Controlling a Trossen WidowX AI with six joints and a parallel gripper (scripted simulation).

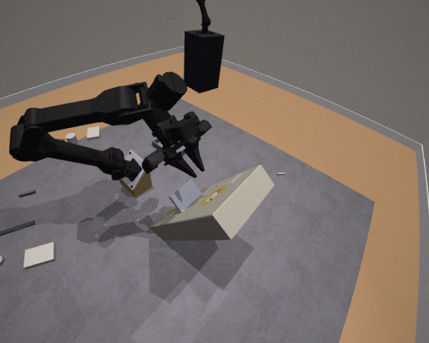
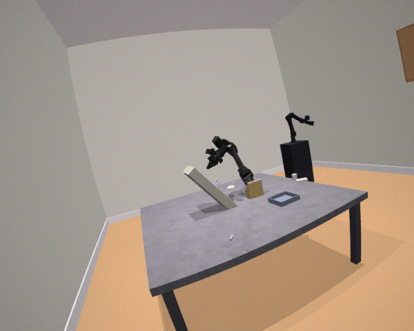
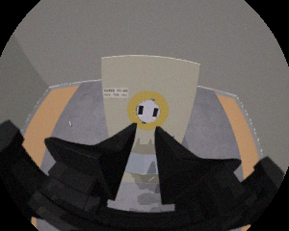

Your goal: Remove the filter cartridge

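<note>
The round filter cartridge is 60 mm ahead of my gripper tip, 10 mm to the left of it and 50 mm below it. The rest, counted from my gripper tip: cream service panel (20 mm ahead, 120 mm below); small pin (30 mm ahead, 490 mm to the left, 290 mm below); blue-grey tray (420 mm behind, 220 mm to the left, 290 mm below).
</note>
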